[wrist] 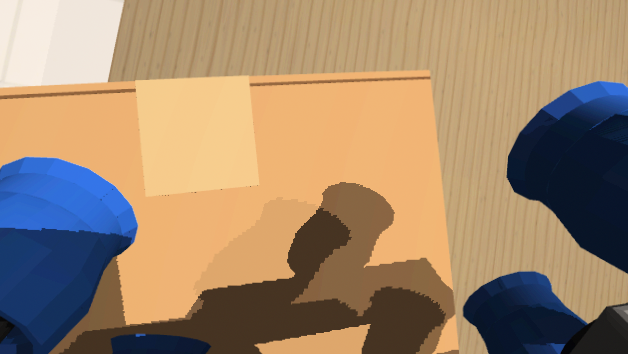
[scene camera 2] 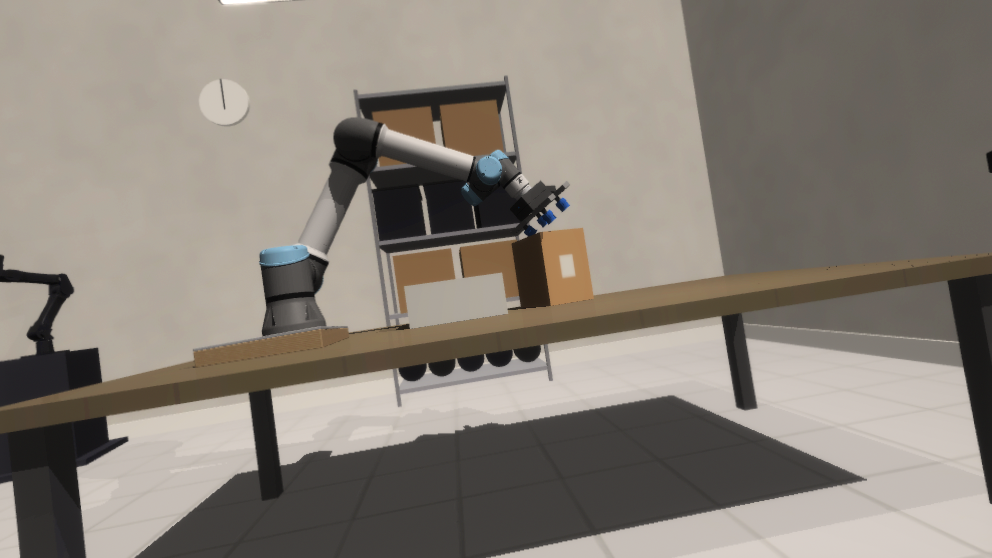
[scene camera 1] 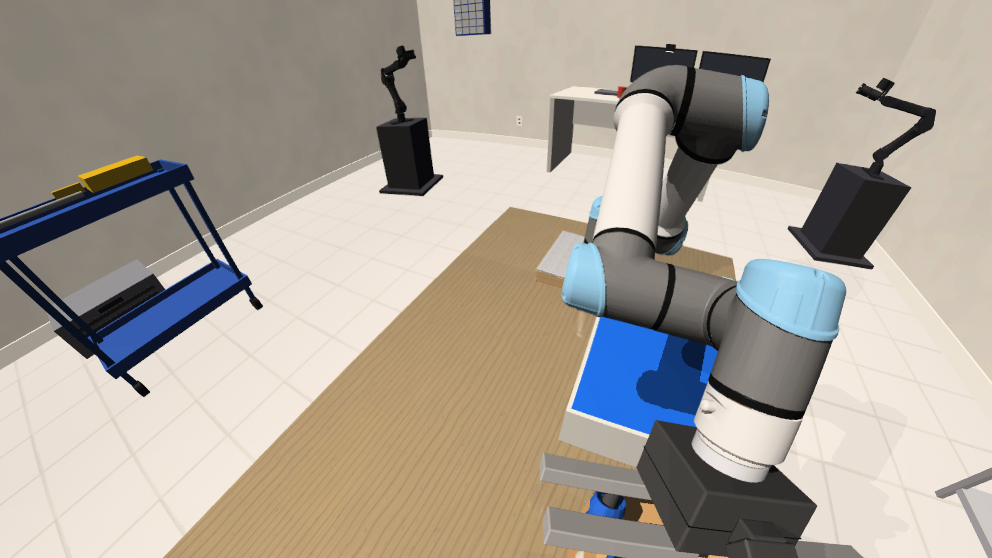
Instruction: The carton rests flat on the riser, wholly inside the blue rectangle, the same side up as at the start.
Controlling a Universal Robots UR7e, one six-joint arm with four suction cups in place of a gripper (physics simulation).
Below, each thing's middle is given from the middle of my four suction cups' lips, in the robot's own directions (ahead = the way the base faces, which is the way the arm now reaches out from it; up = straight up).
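With the brown carton [scene camera 2: 552,268], I find it 10 mm ahead of my suction cup, 40 mm to the left of it and 160 mm below it. The grey riser [scene camera 2: 428,304] is 40 mm to the left of my suction cup as well, but 340 mm behind it and 220 mm below it.
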